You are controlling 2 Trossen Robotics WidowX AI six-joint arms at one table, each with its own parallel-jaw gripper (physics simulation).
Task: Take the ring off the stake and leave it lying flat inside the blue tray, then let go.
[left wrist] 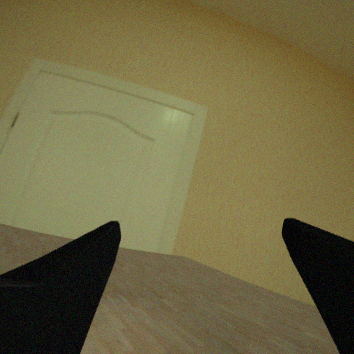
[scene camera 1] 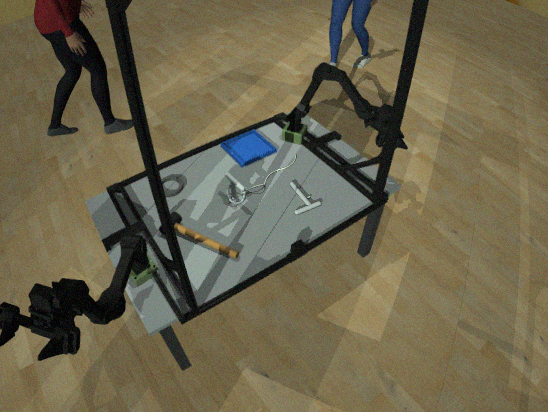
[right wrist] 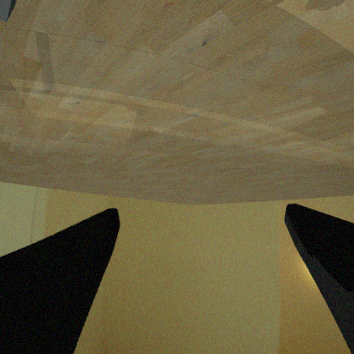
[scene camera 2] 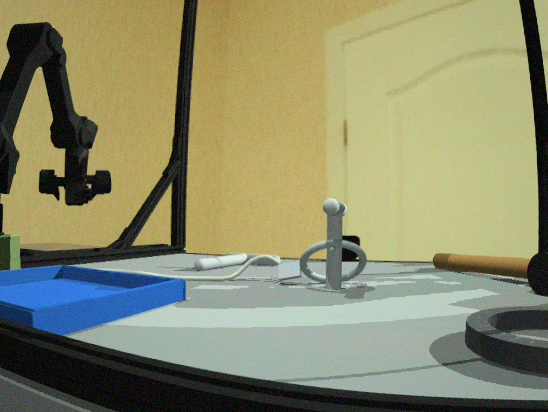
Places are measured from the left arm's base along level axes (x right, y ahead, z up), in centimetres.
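Where they show: left gripper, fingertip midpoint: (left wrist: pixel 201 228) (scene camera 1: pixel 18 351); right gripper, fingertip midpoint: (scene camera 1: pixel 405 143) (right wrist: pixel 201 214); left arm's base, link origin: (scene camera 1: pixel 139 265); right arm's base, link origin: (scene camera 1: pixel 295 127).
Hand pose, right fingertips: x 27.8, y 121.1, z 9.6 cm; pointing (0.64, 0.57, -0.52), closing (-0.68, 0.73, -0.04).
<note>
Each offset is from my right fingertips to the top centre of the thing. "spot": to the spot under its first point.
A thin grey ring {spot: dx -35.4, dy -68.2, dz -9.5 cm} (scene camera 2: pixel 304 257) hangs tilted around the upright grey stake {dx -33.0, dy -71.9, dz -2.3 cm} (scene camera 1: pixel 234 181) (scene camera 2: pixel 334 255), which has a rounded top with a short crosspiece. The blue tray {dx -55.7, dy -46.8, dz -11.2 cm} (scene camera 1: pixel 248 146) (scene camera 2: pixel 115 306) stands apart from the stake, near the far table edge in scene camera 1, and its floor is bare. My left gripper (scene camera 1: pixel 20 351) (left wrist: pixel 201 228) is open and empty, out beyond the table at the lower left. My right gripper (scene camera 1: pixel 394 146) (right wrist: pixel 201 214) is open and empty, beyond the table's right edge. Neither gripper is near the ring.
A thick dark ring {spot: dx -60.3, dy -83.4, dz -12.5 cm} (scene camera 2: pixel 480 340) lies on the table. A hammer with an orange handle {dx -24.9, dy -95.9, dz -8.5 cm} (scene camera 1: pixel 205 240) (scene camera 2: pixel 480 264) and a white T-shaped piece {dx -16.7, dy -52.0, dz -11.5 cm} (scene camera 1: pixel 302 197) lie there too. A pale cable {spot: dx -34.9, dy -50.7, dz -12.9 cm} (scene camera 1: pixel 272 173) runs between stake and tray. Black frame posts (scene camera 1: pixel 135 110) (scene camera 1: pixel 406 65) rise at the table ends.
</note>
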